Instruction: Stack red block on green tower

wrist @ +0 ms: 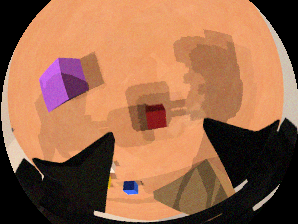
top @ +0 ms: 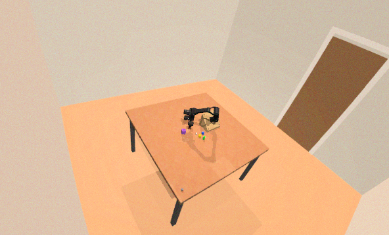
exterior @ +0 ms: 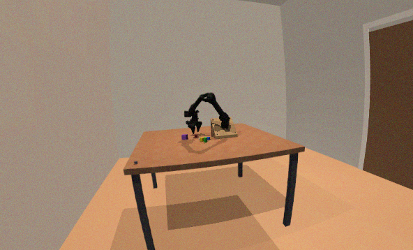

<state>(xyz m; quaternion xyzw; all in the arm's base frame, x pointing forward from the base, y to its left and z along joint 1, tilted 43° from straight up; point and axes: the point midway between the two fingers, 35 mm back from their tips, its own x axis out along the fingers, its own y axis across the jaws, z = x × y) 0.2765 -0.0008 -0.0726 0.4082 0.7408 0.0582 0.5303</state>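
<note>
The red block lies 3 cm below my gripper tip. Also, from my gripper tip: blue block (10 cm behind, 15 cm to the left, 3 cm below); then purple cube (11 cm ahead, 5 cm to the left, 2 cm below); then yellow block (4 cm behind, 18 cm to the left, 3 cm below).
</note>
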